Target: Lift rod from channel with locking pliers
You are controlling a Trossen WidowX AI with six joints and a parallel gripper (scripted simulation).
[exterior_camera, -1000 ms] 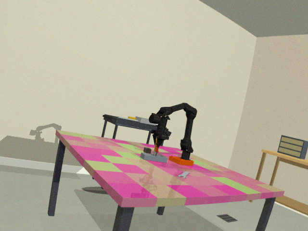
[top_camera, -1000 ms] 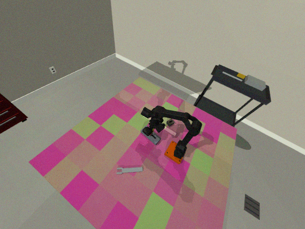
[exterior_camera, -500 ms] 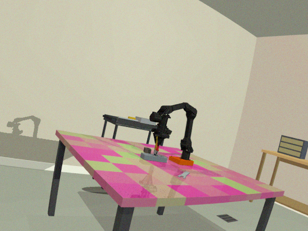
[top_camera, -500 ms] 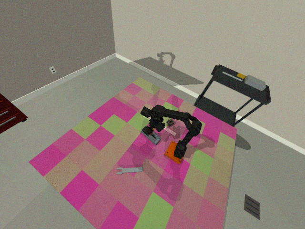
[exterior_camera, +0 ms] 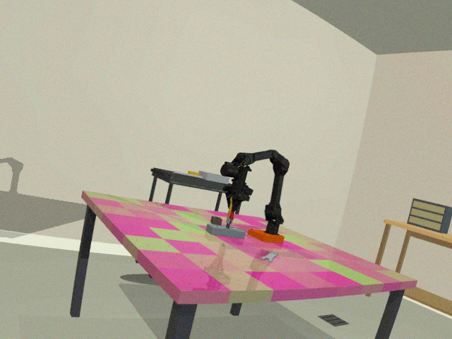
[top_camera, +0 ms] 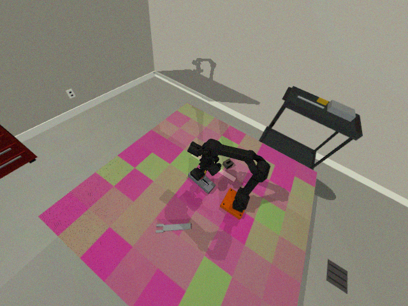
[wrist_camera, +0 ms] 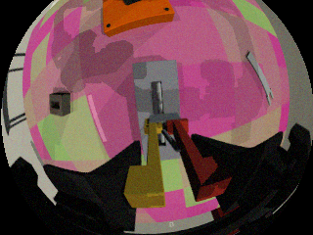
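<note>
The grey rod lies 9 cm below my gripper tip. Round my gripper tip: grey holster 13 cm behind, 22 cm to the right, 11 cm below; then yellow handle 1 cm to the right; then grey channel block 11 cm below.
</note>
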